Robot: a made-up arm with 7 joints. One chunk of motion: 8 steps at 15 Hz.
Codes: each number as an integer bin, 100 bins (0 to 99) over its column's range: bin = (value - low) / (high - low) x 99, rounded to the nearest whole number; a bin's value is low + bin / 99 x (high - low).
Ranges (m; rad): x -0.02..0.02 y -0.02..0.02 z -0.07..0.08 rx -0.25..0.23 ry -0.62..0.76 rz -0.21..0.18
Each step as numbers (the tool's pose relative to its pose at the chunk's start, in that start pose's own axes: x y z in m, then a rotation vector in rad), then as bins.
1 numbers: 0.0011 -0.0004 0.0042 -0.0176 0.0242 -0.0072
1 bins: 52 49 49 48 46 51
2 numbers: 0.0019 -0.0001 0.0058 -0.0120 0.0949 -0.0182
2 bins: 54 49 50 49 51 49
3 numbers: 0.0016 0.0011 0.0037 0.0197 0.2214 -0.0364
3 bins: 53 52 49 56 60 44
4 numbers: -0.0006 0.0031 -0.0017 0.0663 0.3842 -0.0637
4 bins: 48 57 45 65 72 37
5 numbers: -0.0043 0.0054 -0.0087 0.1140 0.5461 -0.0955
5 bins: 39 63 40 75 84 29
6 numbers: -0.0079 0.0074 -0.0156 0.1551 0.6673 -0.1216
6 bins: 30 68 36 84 92 22
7 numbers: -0.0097 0.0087 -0.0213 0.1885 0.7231 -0.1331
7 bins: 25 71 32 90 96 20
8 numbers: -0.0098 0.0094 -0.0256 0.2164 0.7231 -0.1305
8 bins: 25 73 29 96 96 20
